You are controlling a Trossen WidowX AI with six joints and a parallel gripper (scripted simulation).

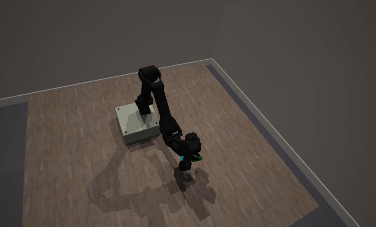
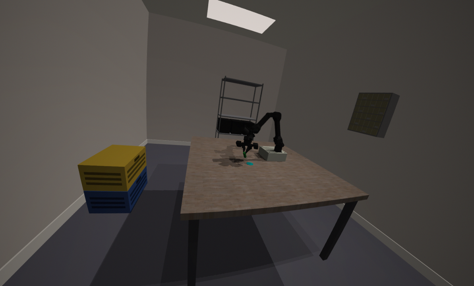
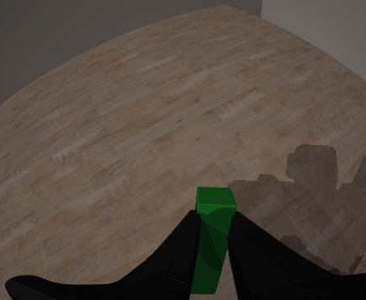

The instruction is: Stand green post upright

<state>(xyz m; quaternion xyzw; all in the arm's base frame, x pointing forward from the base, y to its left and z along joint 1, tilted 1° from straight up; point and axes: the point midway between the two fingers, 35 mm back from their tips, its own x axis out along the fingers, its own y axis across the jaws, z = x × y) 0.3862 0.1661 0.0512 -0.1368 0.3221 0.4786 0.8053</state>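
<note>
My gripper tip is now 11 cm above the cyan circle, 8 cm past it and 4 cm to the left of it. From my gripper tip the other things lie so: green post (2 cm below, 1 cm to the right, 1 cm behind).
</note>
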